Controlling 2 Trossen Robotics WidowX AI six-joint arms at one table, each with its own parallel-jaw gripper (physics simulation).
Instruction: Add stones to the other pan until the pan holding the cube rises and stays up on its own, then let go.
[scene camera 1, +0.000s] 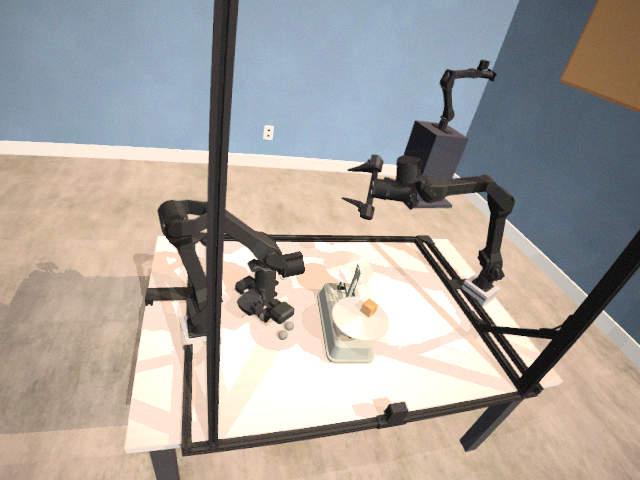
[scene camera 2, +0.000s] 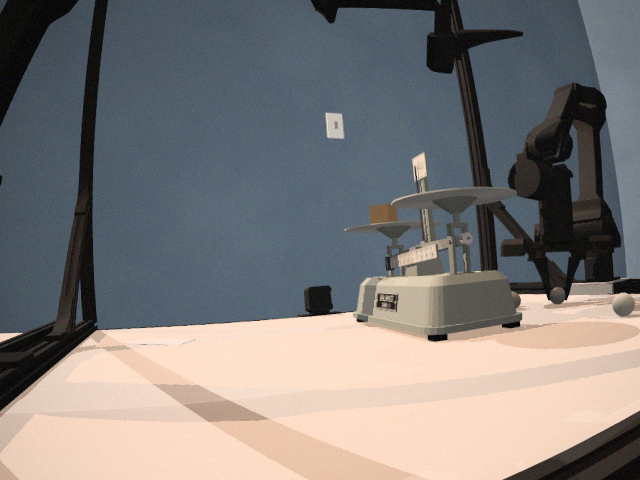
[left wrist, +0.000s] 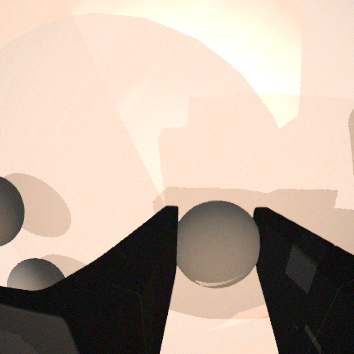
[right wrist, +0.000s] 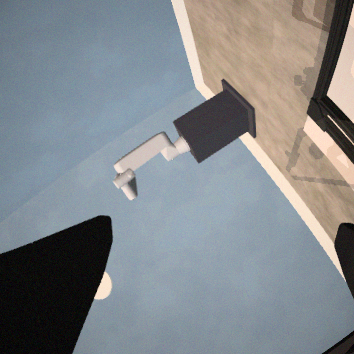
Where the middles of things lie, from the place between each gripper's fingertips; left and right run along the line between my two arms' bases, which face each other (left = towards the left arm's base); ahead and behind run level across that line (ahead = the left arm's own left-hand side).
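The pan (scene camera 1: 346, 314) is 35 cm behind my right hand, 20 cm below it and 5 cm to the left of it. From that same right hand, the grey balance scale (scene camera 2: 426, 300) is 3 cm to the left, 23 cm below and 25 cm behind. Going by their middles, of the things named here the scale is the nearest to my right hand.
The pan is also 210 mm to the right of my left hand, 140 mm above it and 150 mm behind it. As for the grey balance scale, my left gripper is 110 mm below it, 230 mm to the left of it and 60 mm past it. By its middle, the pan is nearer to my left gripper than to my right hand.
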